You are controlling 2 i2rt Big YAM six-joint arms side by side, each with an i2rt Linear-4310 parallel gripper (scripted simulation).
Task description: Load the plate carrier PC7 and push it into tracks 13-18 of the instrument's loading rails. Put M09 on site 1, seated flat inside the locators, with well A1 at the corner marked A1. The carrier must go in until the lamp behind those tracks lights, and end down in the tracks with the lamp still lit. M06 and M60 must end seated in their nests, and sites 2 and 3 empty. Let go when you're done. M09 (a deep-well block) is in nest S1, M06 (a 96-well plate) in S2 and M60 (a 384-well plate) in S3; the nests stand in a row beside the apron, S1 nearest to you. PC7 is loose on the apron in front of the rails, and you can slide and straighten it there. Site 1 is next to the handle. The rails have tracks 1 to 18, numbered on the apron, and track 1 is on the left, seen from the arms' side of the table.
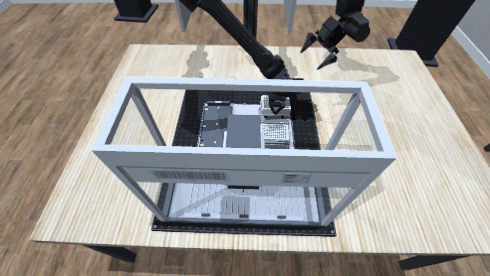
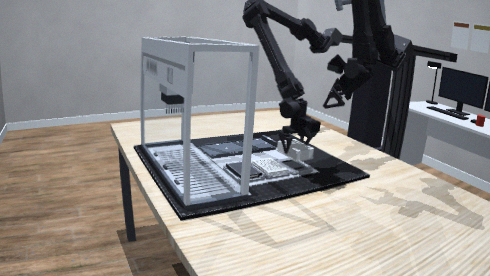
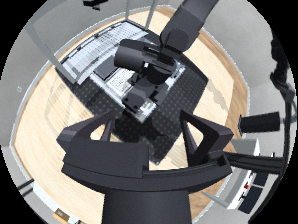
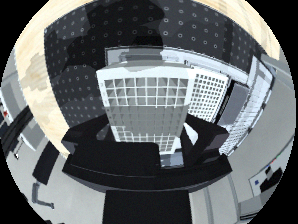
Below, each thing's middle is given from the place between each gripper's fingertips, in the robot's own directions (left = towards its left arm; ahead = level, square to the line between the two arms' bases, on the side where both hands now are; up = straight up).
My right hand is 14 cm short of the carrier PC7 (image 1: 215, 117), 25 cm to the left of it and 6 cm above it. The rest, counted from my right hand: 96-well plate M06 (image 4: 205, 78) (11 cm ahead, 1 cm to the left, 5 cm below); then dark plate M60 (image 4: 236, 94) (22 cm ahead, 2 cm to the left, 5 cm below).
Right now the 96-well plate M06 is 280 mm below my left hand, 160 mm ahead of it and 100 mm to the right of it. The rest, counted from my left hand: carrier PC7 (360 mm to the right, 280 mm below, 190 mm ahead); dark plate M60 (280 mm below, 270 mm ahead, 90 mm to the right).
